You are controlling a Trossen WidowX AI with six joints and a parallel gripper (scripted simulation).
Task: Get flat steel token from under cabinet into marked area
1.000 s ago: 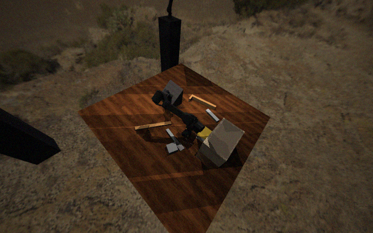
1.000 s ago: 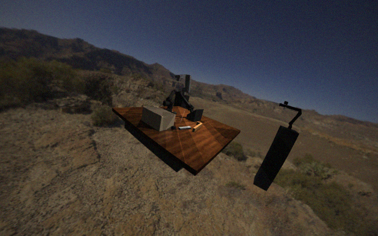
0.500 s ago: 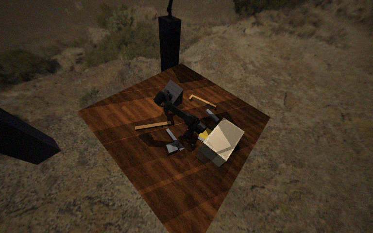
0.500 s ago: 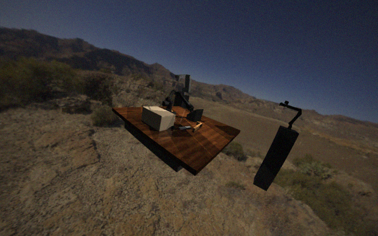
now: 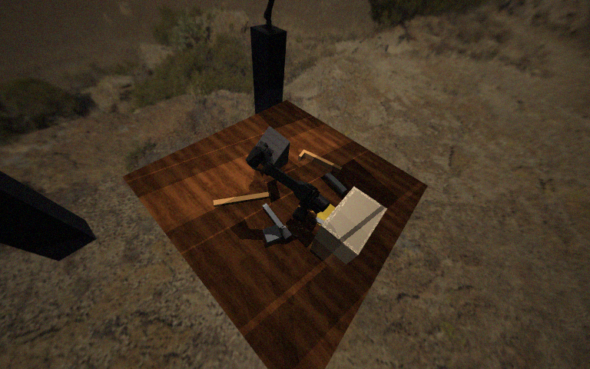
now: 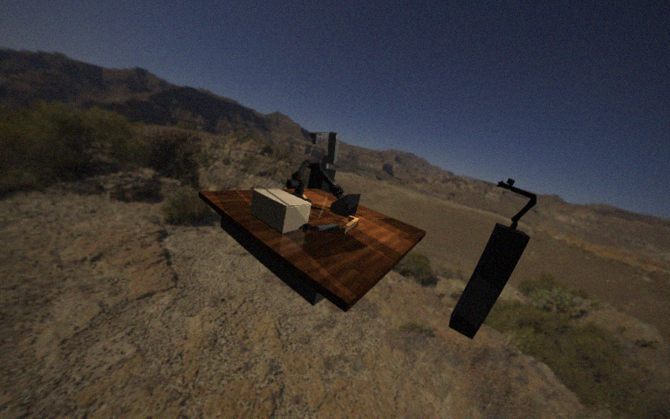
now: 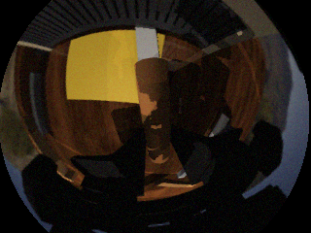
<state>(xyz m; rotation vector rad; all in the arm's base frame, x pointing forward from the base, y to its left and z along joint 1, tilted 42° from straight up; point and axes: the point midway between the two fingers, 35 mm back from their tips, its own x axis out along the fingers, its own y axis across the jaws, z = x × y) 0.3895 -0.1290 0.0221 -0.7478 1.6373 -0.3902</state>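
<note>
Right now my gripper tip is 5 cm past the grey scraper and 14 cm to the left of it. The rest, counted from my gripper tip: steel token 22 cm ahead, 11 cm to the left, 1 cm below; then grey block 3 cm behind, 21 cm to the right, 1 cm above; then grey bar 1 cm ahead, 30 cm to the left.
</note>
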